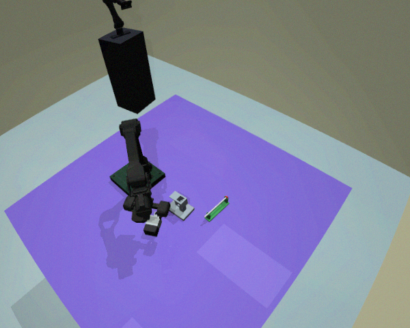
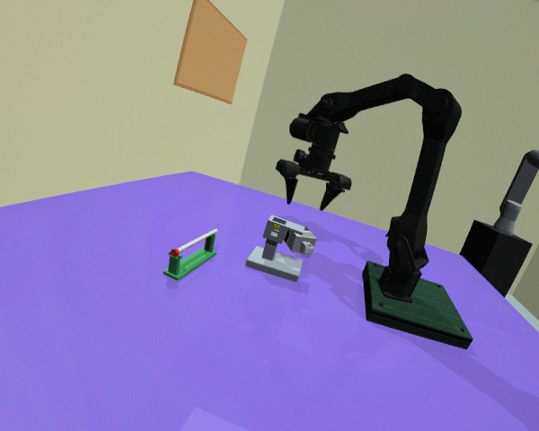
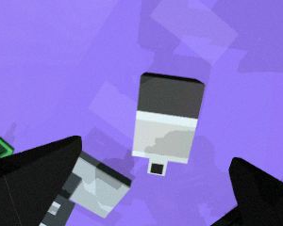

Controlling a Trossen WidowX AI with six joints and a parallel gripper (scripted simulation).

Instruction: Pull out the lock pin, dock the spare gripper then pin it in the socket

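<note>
The spare gripper lies 8 cm below my gripper tip, 1 cm to the left of it and 1 cm behind it. Round my gripper tip: grey mount (15 cm to the left, 5 cm below, 4 cm ahead); green cradle (23 cm to the left, 19 cm ahead, 8 cm below).
</note>
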